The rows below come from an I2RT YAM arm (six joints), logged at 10 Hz.
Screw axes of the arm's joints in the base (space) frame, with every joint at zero. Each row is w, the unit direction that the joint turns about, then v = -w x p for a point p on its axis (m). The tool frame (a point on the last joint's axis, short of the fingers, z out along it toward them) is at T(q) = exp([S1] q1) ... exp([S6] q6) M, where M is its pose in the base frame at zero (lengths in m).
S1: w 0 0 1 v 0 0 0
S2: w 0 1 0 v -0.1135 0 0.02
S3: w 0 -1 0 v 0.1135 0 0.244
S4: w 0 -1 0 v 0.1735 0 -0.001
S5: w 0 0 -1 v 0 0.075 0
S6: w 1 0 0 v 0 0.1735 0
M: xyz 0.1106 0 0.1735 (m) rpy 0 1.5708 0 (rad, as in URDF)
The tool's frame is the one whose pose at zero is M.
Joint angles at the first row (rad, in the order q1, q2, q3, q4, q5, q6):
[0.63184 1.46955 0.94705 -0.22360 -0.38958 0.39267]
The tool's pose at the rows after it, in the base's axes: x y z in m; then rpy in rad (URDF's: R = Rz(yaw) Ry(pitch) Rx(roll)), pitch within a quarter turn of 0, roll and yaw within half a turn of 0:
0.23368, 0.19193, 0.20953, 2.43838, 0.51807, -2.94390
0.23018, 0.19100, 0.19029, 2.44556, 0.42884, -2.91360
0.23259, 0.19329, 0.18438, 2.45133, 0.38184, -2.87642
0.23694, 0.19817, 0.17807, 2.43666, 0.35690, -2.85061
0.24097, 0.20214, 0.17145, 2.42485, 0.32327, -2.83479
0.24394, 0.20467, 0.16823, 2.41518, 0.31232, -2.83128
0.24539, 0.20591, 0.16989, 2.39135, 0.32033, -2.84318
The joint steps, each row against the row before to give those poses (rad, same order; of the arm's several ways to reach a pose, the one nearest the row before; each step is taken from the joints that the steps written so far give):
[0.00581 0.00092 -0.07693 0.00302 -0.04851 0.02826]
[0.00010 0.03769 -0.02559 -0.02082 -0.04101 -0.00036]
[-0.00202 0.03758 0.02365 -0.04343 -0.03238 -0.02496]
[0.00089 0.04394 0.02049 -0.00267 -0.03479 -0.01497]
[-0.00025 0.04222 0.02048 -0.00961 -0.02900 -0.00621]
[-0.00047 0.02301 0.01120 0.00464 -0.01408 0.00046]
[-0.00087 -0.00044 0.00008 0.02325 -0.01408 0.01571]

